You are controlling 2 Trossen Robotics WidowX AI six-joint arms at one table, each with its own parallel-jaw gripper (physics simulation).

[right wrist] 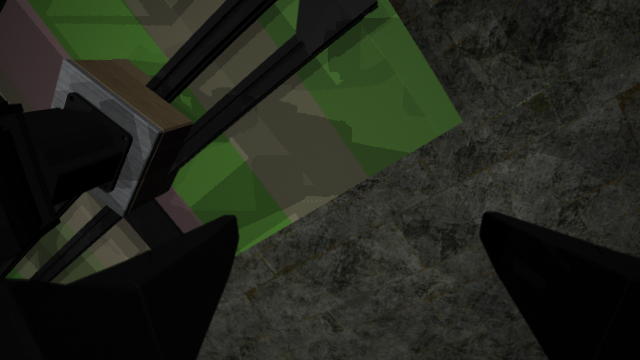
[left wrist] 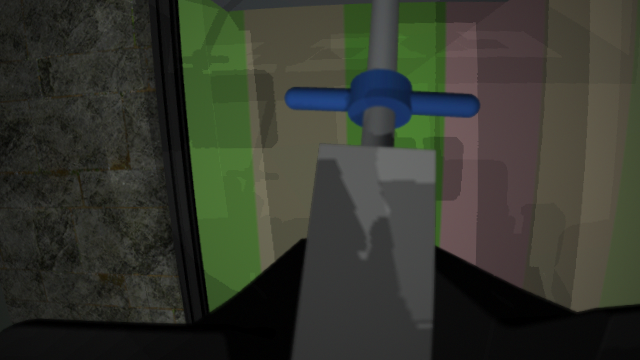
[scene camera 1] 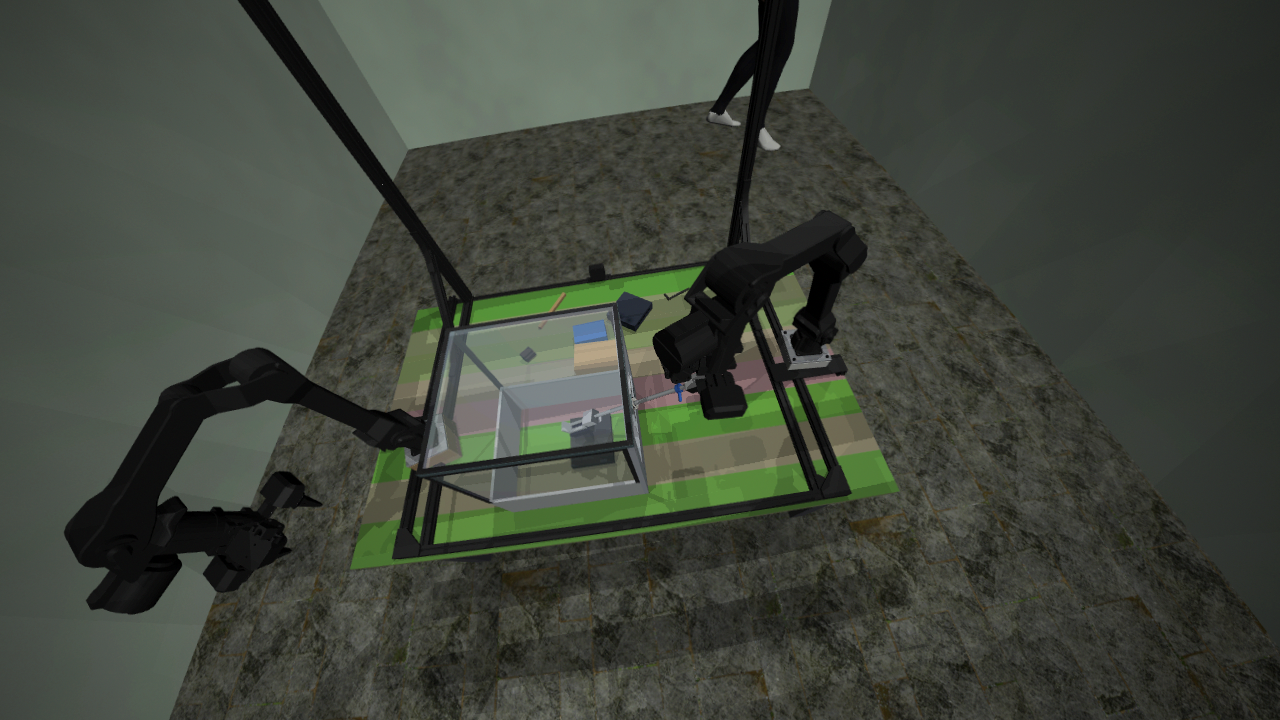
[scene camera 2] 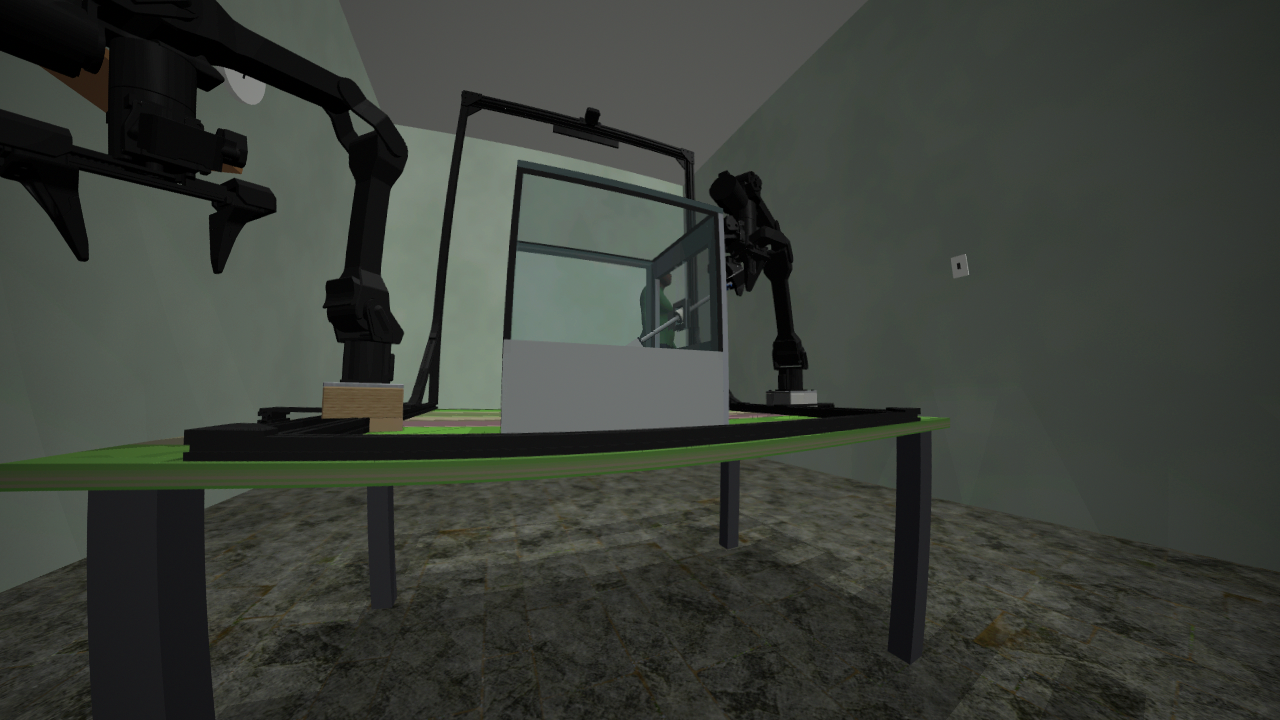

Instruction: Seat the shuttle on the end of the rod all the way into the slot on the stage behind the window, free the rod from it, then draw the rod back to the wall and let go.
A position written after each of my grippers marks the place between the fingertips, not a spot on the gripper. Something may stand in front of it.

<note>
My right gripper (scene camera 2: 158, 268) is open, holding nothing. I also see my left gripper (scene camera 1: 703, 389), a thin rod (left wrist: 368, 276) and a glass box (scene camera 1: 532, 412).
My left gripper shows as well in the left wrist view (left wrist: 358, 251) and in scene camera 2 (scene camera 2: 743, 293). My right gripper shows as well in the right wrist view (right wrist: 359, 225) and in scene camera 1 (scene camera 1: 305, 526).
</note>
